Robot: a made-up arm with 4 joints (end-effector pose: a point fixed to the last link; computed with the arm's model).
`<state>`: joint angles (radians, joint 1 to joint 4).
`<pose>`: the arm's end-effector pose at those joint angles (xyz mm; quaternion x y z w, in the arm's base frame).
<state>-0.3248 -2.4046 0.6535 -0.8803</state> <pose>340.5 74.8 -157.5 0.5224 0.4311 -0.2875 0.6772</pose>
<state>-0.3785 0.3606 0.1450 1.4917</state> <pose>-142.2 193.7 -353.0 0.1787 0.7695 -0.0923 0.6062</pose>
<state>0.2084 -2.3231 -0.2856 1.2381</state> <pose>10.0 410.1 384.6 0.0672 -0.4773 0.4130 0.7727</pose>
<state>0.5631 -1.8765 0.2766 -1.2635</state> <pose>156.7 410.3 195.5 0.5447 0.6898 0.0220 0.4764</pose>
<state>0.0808 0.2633 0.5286 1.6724</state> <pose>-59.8 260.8 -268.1 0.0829 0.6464 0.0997 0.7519</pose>
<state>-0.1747 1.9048 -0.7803 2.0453</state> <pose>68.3 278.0 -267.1 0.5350 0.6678 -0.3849 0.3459</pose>
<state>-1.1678 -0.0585 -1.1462 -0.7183</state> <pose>-172.9 229.0 -94.4 -0.3966 -0.8430 0.2664 0.2471</pose>
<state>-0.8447 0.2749 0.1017 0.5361</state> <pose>-422.4 14.1 -327.9 0.1184 0.8495 -0.4943 0.1414</pose>
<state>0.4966 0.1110 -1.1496 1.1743</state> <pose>54.7 311.8 584.9 0.6961 0.3162 0.5021 0.4042</pose>
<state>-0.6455 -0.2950 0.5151 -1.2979</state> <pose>-370.8 94.6 -219.5 -0.1326 -0.5172 0.7665 0.3568</pose>
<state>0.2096 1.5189 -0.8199 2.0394</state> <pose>223.0 388.7 17.8 0.6604 0.5790 -0.1012 0.4674</pose>
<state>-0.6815 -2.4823 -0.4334 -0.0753</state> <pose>83.6 199.9 -308.9 -0.0534 0.3757 0.1652 0.9103</pose>
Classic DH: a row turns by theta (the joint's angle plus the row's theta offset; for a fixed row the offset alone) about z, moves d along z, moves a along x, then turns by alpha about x. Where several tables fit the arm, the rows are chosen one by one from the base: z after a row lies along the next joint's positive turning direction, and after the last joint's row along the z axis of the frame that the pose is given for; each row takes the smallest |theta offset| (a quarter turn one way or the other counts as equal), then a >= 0, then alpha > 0; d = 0 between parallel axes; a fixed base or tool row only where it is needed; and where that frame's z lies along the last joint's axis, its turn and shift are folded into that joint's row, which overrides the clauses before.
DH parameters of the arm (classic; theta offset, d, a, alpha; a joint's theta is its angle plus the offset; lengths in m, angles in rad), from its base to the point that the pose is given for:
base (fixed): 0.8624 0.2098 -0.235 1.3849
joint 1: -1.4138 0.1458 0.1476 -2.2645
joint 2: 0.4865 0.2459 -0.0053 -1.3488
joint 3: 0.1088 -0.0336 0.067 -1.9539
joint 4: -0.9732 -0.4627 0.1865 -1.068
tool (fixed): 0.5959 0.1211 0 0

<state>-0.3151 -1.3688 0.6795 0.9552</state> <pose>346.6 -38.0 -262.4 0.0121 0.2710 -0.1984 0.9418</pose>
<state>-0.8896 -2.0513 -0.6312 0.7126</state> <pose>-70.2 226.6 -306.0 -0.0493 0.3533 0.3710 0.8574</pose>
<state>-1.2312 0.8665 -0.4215 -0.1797</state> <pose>-285.4 162.3 -243.7 -0.3563 -0.5596 0.5922 0.4573</pose>
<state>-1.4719 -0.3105 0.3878 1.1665</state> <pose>-497.3 -460.3 -327.9 -0.2334 0.7500 -0.4685 0.4044</pose>
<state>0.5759 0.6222 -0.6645 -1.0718</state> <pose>-231.1 224.4 539.3 0.0413 -0.9335 -0.0876 0.3452</pose>
